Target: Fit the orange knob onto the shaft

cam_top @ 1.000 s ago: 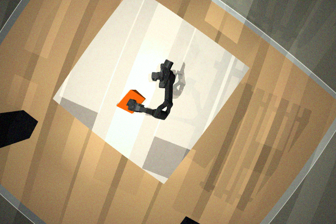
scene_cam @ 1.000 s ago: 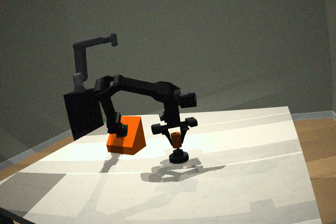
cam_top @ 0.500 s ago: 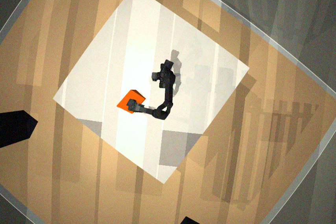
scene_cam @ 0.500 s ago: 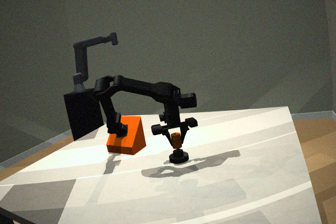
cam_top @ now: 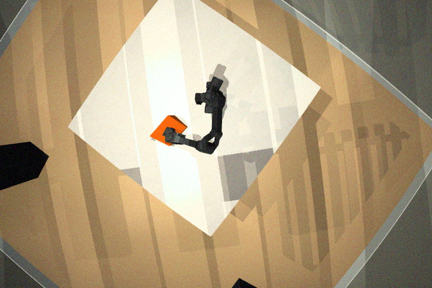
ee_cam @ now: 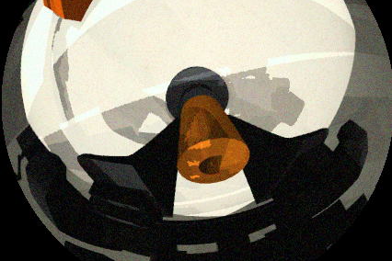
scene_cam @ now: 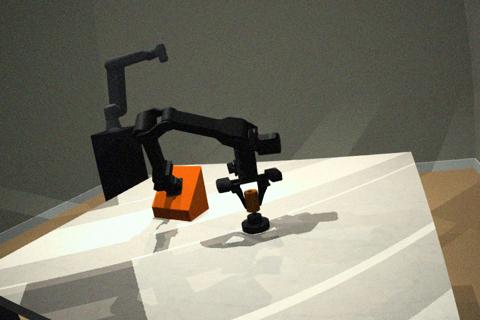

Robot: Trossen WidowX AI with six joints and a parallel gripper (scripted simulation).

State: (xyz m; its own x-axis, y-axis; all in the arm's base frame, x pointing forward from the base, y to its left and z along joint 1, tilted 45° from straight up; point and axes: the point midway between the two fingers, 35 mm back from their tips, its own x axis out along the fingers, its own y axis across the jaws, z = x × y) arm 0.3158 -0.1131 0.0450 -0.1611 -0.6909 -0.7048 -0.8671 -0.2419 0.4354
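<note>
Right now my gripper tip is 2 cm below the orange knob. From my gripper tip the other things lie so: round dark pedestal (4 cm below).
</note>
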